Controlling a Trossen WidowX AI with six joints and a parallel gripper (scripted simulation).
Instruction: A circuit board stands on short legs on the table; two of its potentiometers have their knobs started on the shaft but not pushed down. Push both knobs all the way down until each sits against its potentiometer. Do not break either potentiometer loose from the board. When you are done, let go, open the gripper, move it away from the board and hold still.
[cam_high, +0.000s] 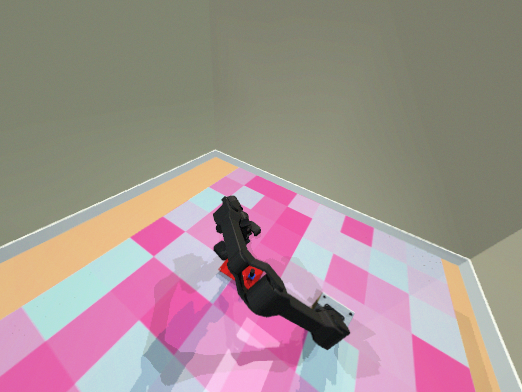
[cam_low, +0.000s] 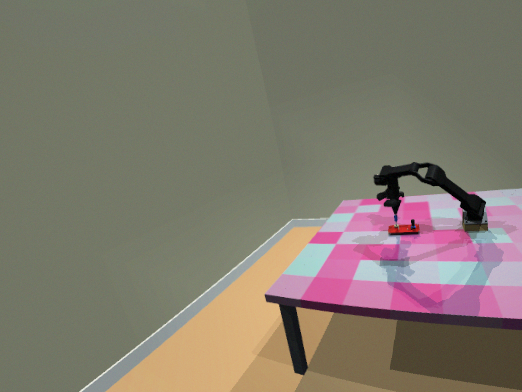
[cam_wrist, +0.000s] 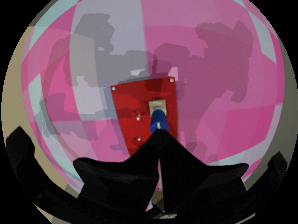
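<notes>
My gripper tip is 2 cm above the blue knob.
</notes>
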